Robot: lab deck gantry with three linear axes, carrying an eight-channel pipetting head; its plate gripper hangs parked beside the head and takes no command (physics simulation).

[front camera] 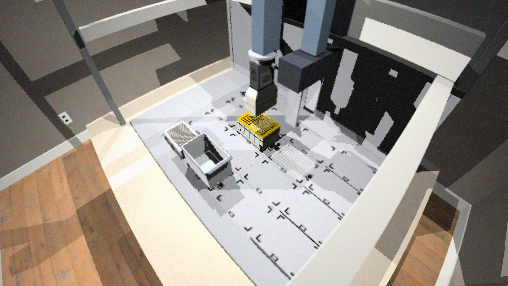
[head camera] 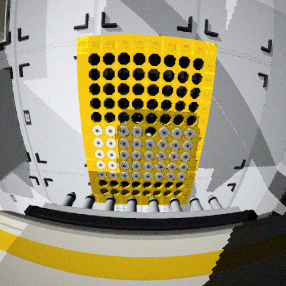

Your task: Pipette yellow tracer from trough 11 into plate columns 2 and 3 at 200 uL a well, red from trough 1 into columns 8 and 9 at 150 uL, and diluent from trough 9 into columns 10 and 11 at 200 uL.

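The pipetting head is low at the yellow tip rack. Its eight nozzles show in a row along the rack's near edge in the head view, with no tips visible on them. The rack has several rows of empty holes, then several rows of pale tips with one gap, then dark holes at the near end. The clear plate lies beside the rack in the front view. The trough holder stands at the left; its liquids cannot be made out. My plate gripper hangs parked beside the head, open and empty.
An open grey bin stands right beside the trough holder, its walls rising above the deck. A pale frame beam runs along the right side in the front view. Black corner brackets mark the deck positions.
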